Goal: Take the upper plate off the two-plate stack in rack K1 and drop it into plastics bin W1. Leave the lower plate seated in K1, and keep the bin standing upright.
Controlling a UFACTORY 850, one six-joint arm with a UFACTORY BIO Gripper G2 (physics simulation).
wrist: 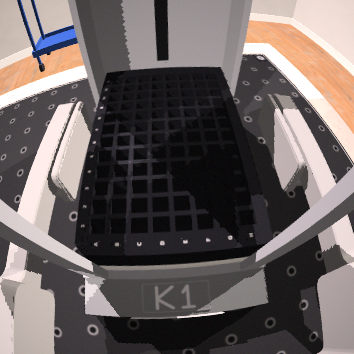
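Note:
The upper plate (155, 195), black with a grid of square wells and small white marks along its edges, sits level in rack K1 (117, 295) in the wrist view. The rack is grey, with a tall slotted back wall and a front label. The lower plate cannot be made out beneath the upper one. My gripper (181, 150) has one finger pad to the left and one to the right of the plate, with a visible gap on each side. It is open and holds nothing. Bin W1 does not show in the wrist view.
The rack's back wall (200, 35) rises behind the plate, and its slanted front side arms lie close inside the gripper's fingers. The rack stands on a dark board (30, 125) with ringed holes. A blue cart (55, 41) stands on the wooden floor at the upper left.

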